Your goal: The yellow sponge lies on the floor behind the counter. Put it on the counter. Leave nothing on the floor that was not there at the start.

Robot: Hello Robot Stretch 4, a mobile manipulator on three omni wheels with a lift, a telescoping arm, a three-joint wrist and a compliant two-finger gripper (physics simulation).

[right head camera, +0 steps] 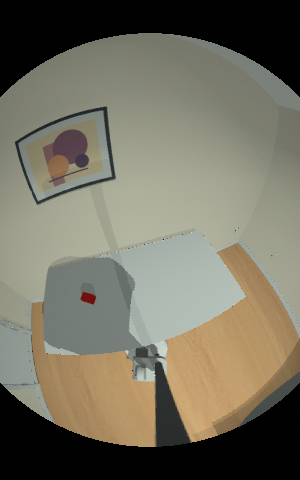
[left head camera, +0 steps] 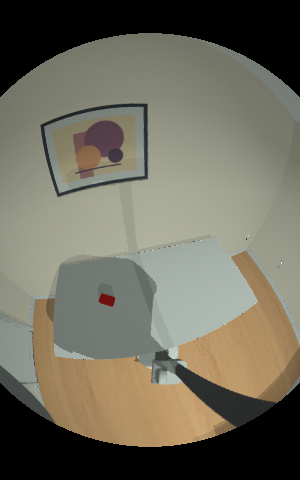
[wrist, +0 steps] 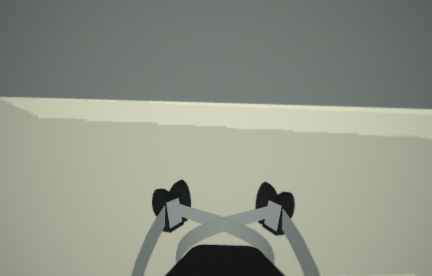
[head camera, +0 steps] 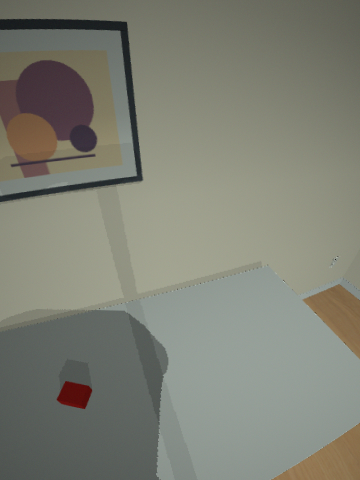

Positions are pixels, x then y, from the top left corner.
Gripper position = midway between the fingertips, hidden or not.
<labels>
gripper: wrist 222,197; not seen in the right head camera view (hidden by a white table); not seen in the left head camera view (hidden by a white table); not seen in the head camera view (hidden by a white table)
same spot on white table: (right head camera: pixel 145 294) = (head camera: pixel 188 380)
same spot on framed picture: (left head camera: pixel 105 144) = (head camera: pixel 62 116)
</labels>
